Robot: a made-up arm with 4 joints.
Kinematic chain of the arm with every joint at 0, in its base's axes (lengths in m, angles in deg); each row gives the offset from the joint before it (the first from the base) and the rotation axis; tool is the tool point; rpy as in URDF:
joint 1: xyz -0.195 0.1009 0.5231 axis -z
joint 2: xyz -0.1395 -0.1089 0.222 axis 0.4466 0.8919 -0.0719
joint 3: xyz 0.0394 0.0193 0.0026 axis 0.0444 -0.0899 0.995
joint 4: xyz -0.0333 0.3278 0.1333 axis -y
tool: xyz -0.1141 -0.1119 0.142 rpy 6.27 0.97 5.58
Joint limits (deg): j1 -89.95..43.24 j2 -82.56..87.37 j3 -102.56..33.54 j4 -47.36..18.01
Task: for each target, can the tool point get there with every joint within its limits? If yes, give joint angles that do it. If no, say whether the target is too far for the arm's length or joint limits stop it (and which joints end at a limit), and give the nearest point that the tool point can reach.
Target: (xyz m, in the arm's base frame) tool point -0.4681 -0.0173 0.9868
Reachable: yes | joints -72.33 -54.12 -59.27 -20.94
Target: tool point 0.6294 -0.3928 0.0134
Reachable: no: too far | nearest point 0.0291 -0.0333 0.4948 | short by 0.849 m
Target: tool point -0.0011 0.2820 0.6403
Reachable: yes | joints -53.89 73.98 -82.13 -12.53
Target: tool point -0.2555 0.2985 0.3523
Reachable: no: joint limits stop it (at a limit: joint 1, joint 2, joint 3, joint 4) | nearest point -0.1933 0.2781 0.5139 | short by 0.174 m
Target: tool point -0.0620 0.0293 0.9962
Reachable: yes | joints 31.24 48.78 -13.08 -34.62
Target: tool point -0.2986 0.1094 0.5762
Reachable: no: joint limits stop it (at a limit: joint 1, joint 2, joint 4) | nearest point -0.2143 0.2936 0.5499 | short by 0.204 m
